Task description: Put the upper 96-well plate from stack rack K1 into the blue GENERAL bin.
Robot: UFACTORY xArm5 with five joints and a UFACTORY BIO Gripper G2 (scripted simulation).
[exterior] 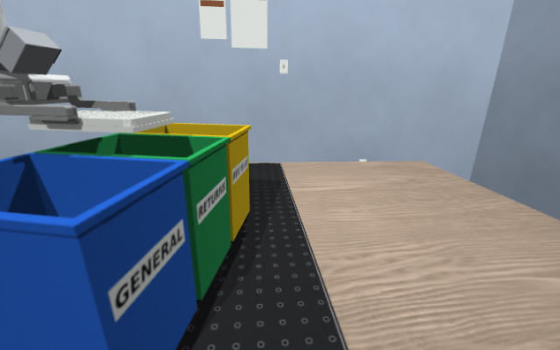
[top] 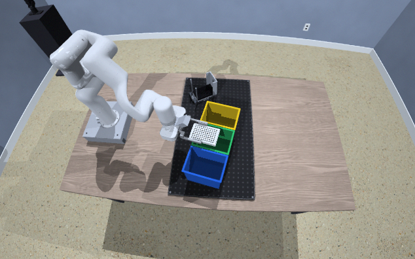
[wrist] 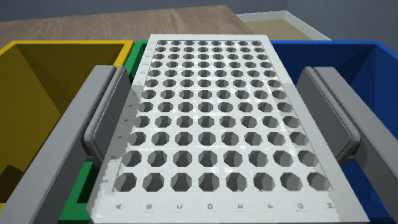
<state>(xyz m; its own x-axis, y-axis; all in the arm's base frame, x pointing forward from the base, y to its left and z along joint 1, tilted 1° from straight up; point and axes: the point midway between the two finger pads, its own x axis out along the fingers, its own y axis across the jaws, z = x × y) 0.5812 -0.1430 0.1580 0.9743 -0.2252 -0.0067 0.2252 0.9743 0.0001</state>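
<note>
Right now my hand is 30 mm short of the blue general bin, 140 mm to the left of it and 130 mm above it. From my hand the other things lie so: yellow bin (90 mm ahead, 120 mm to the left, 130 mm below); green returns bin (60 mm ahead, 10 mm to the right, 130 mm below); white 96-well plate (20 mm ahead, 10 mm below).
</note>
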